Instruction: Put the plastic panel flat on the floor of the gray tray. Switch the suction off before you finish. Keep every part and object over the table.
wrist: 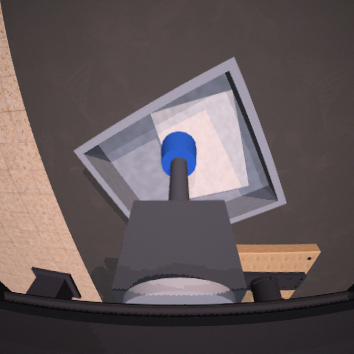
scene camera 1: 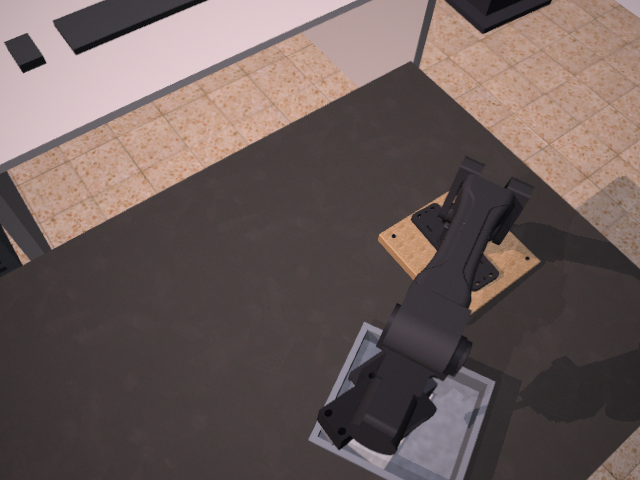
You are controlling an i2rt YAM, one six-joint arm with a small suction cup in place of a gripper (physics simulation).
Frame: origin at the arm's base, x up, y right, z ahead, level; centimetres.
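Seen in the pictures: hand, tool point: (wrist: 178, 147); arm's base, link origin: (wrist: 262, 279).
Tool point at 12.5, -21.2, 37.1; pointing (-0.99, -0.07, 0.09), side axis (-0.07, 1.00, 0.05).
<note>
Offsets run from my tool point to a thing's top centre, as dx, dy, dz.
The plastic panel @[-13.6, +3.3, -5.8] (scene camera 1: 368, 454) (wrist: 225, 150) is a pale, thin square. In the wrist view it lies inside the gray tray @[-9.5, +0.6, -8.4] (scene camera 1: 480, 413) (wrist: 155, 108), apparently flat on the floor and turned a little against the walls. In scene camera 1 the arm hides most of the panel; a pale strip of it shows near the tray's lower left wall. My suction gripper, with its blue cup (wrist: 178, 151), is over the tray, above the panel. The cup stands clear of the panel, with nothing on it. The arm hides the cup in scene camera 1.
A wooden board (scene camera 1: 400, 250) (wrist: 280, 249) with a black mounting plate (scene camera 1: 485, 273) lies beyond the tray, under the arm. The dark table's far edge is past the board. A white surface with a long black bar (scene camera 1: 118, 20) and a small black block (scene camera 1: 23, 50) stands beyond the table.
</note>
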